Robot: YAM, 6 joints.
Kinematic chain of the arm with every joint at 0, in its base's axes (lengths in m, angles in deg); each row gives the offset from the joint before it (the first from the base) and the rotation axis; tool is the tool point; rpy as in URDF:
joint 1: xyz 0 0 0.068 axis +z
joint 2: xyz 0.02 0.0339 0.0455 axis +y
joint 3: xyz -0.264 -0.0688 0 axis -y
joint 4: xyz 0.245 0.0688 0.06 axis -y
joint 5: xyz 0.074 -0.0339 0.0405 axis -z
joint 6: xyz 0.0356 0 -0.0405 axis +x
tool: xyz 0 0 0 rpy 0 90 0
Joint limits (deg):
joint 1: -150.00..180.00
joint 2: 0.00..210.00
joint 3: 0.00..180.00
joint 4: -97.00..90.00
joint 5: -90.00..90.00
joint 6: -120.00..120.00
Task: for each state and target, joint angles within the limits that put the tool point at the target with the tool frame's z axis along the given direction. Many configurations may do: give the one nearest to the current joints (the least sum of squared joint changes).
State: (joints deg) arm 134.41 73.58 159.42 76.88 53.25 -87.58
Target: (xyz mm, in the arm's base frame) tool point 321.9 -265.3 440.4 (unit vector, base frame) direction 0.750 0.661 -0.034
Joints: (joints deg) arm 135.63 51.15 179.92 75.96 85.34 -87.58
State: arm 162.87 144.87 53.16 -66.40 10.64 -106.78
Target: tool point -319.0 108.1 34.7 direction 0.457 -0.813 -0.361
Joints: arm 157.77 148.19 91.33 -96.85 -35.42 -106.78
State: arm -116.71 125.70 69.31 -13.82 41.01 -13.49
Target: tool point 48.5 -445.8 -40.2 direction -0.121 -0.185 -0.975
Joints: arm -83.14 150.39 92.22 -21.98 8.18 -13.49
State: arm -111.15 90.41 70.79 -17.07 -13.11 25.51
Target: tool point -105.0 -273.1 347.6 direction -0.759 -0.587 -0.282
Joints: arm -107.18 72.96 63.01 -9.80 33.48 25.51
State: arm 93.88 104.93 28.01 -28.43 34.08 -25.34
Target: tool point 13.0 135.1 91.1 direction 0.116 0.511 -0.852
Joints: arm 85.66 56.99 6.67 -8.37 4.42 -25.34
